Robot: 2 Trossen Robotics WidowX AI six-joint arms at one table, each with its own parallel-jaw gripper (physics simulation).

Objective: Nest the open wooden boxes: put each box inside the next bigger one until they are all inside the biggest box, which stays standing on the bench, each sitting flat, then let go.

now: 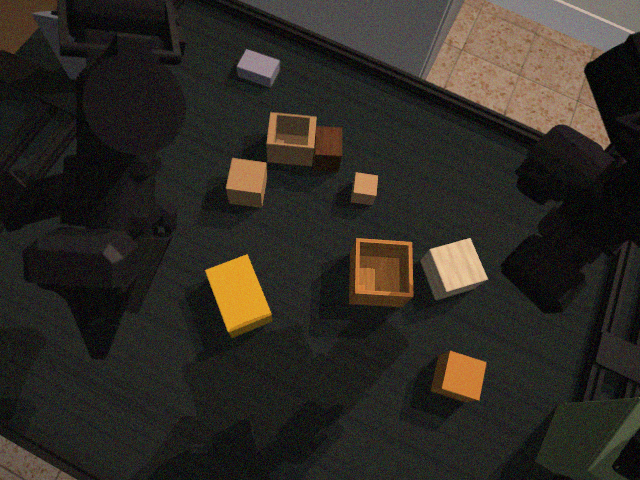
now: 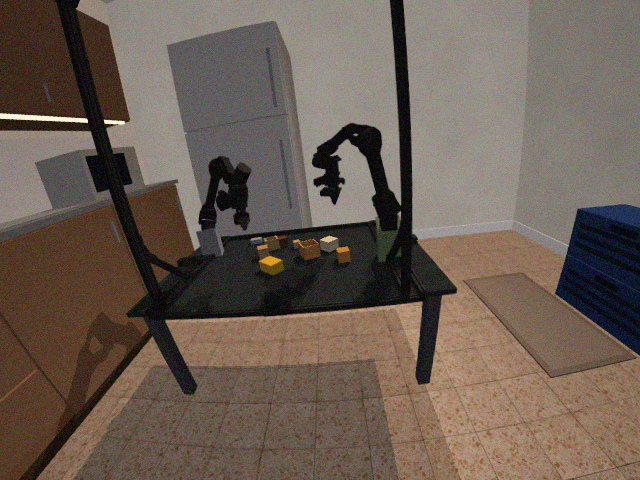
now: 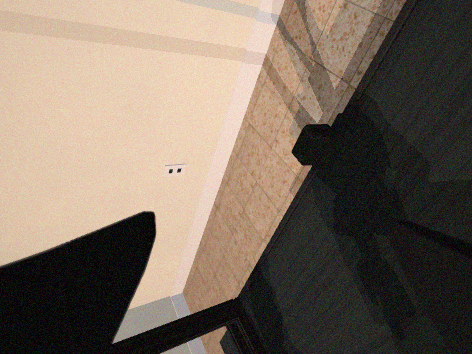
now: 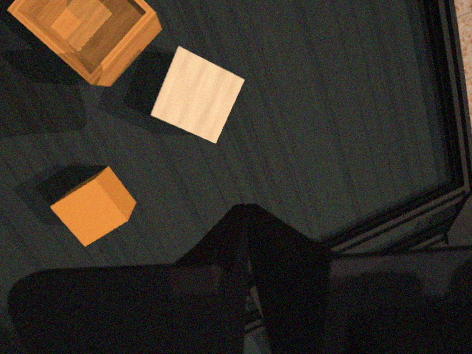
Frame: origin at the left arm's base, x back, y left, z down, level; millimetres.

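Where they show: left gripper, fingertip midpoint: [image 1: 117,332] [image 2: 244,221] [image 3: 273,227]; right gripper, fingertip midpoint: [image 1: 547,238] [image 2: 334,204] [image 4: 245,215]; left arm's base at its link origin: [image 2: 208,233]; right arm's base at its link origin: [image 2: 388,224].
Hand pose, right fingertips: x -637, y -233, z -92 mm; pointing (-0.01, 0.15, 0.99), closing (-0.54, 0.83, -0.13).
Observation:
Each offset is from my right fingertips to the top centre of the thing. Level surfaces: height alone.
The biggest open box @(dx +145, dy -16, dz +156 mm) [image 1: 354,273] [image 2: 309,250] [image 4: 120,53], orange-brown, stands upright in the middle of the bench. A tan open box @(dx +313, dy +166, dz +162 mm) [image 1: 290,159] [image 2: 272,243] stands at the back, and a dark brown box @(dx +256, dy +164, dz +168 mm) [image 1: 328,148] touches its side with no opening showing. A tan box @(dx +360, dy +78, dz +167 mm) [image 1: 246,182], a small tan box @(dx +188, dy +116, dz +183 mm) [image 1: 365,188] and a pale box @(dx +41, dy +16, dz +167 mm) [image 1: 454,268] [image 4: 197,95] show closed faces upward. My right gripper [image 2: 332,194] [image 4: 248,214] is shut and empty, high above the bench near the pale box. My left gripper [image 2: 242,220] is open and empty, high over the back left corner.
A yellow block @(dx +326, dy -89, dz +172 mm) [image 1: 238,294] [image 2: 271,265], an orange cube @(dx +17, dy -132, dz +167 mm) [image 1: 459,375] [image 2: 343,254] [image 4: 94,205] and a lavender block @(dx +400, dy +297, dz +192 mm) [image 1: 258,67] lie on the dark bench @(dz +217 mm) [image 1: 318,405] [image 2: 318,295]. The gantry posts [image 2: 404,143] stand at the bench's sides.

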